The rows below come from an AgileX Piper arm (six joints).
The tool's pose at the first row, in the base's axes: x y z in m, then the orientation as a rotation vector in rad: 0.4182 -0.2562 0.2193 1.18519 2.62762 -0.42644
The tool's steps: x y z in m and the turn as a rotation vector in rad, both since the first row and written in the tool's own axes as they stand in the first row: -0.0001 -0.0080 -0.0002 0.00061 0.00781 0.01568; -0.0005 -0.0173 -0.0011 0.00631 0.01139 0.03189; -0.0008 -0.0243 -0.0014 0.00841 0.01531 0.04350; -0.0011 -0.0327 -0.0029 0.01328 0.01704 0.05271; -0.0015 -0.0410 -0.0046 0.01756 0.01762 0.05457; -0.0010 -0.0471 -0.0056 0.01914 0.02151 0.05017; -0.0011 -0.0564 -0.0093 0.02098 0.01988 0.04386; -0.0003 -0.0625 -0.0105 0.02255 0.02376 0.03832; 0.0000 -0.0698 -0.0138 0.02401 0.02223 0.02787; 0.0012 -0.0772 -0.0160 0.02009 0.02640 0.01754; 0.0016 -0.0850 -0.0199 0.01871 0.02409 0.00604
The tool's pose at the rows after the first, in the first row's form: 0.4122 -0.2612 0.2209 1.20924 2.62315 -0.42059; 0.4053 -0.2671 0.2234 1.23328 2.61502 -0.42360; 0.4002 -0.2716 0.2250 1.25058 2.61004 -0.42237; 0.3939 -0.2766 0.2279 1.26455 2.60513 -0.42644; 0.3877 -0.2815 0.2310 1.26852 2.60459 -0.43166; 0.3827 -0.2846 0.2328 1.26560 2.61120 -0.43277; 0.3754 -0.2893 0.2378 1.25738 2.61463 -0.43729; 0.3702 -0.2922 0.2397 1.25297 2.62205 -0.43862; 0.3642 -0.2954 0.2439 1.23942 2.62850 -0.44334; 0.3576 -0.2985 0.2469 1.22736 2.63915 -0.43789; 0.3511 -0.3017 0.2517 1.21112 2.64533 -0.43927
